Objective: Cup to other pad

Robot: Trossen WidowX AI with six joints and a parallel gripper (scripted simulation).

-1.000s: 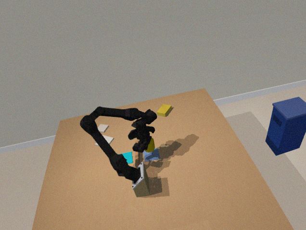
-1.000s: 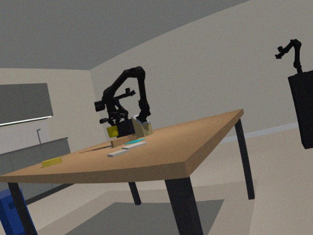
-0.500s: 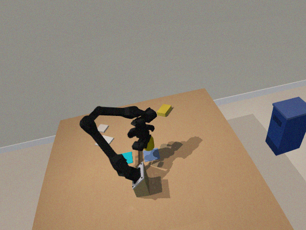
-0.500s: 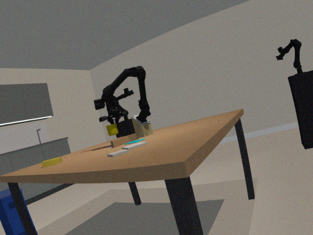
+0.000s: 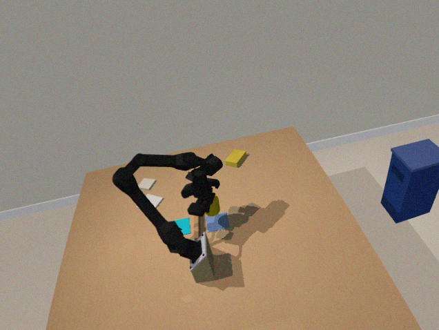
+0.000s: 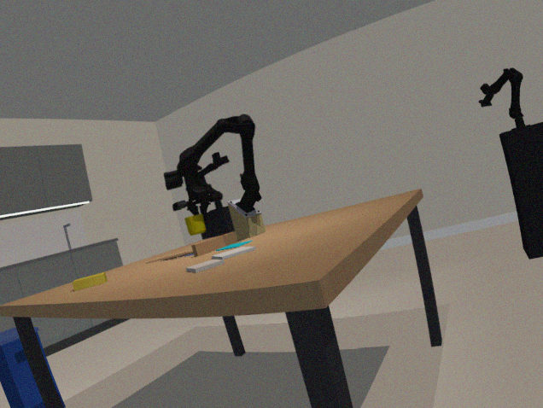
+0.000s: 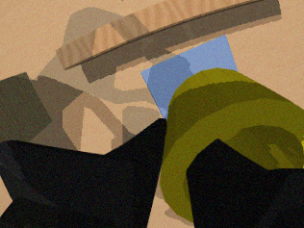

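Now: gripper tip 150 mm to the right of the cyan pad, 110 mm above it and 40 mm short of it. Round my gripper tip: light blue pad (110 mm below, 20 mm to the right, 20 mm ahead); low wooden wall (90 mm below, 60 mm to the left, 30 mm ahead); yellow cup (20 mm to the right, 20 mm ahead).
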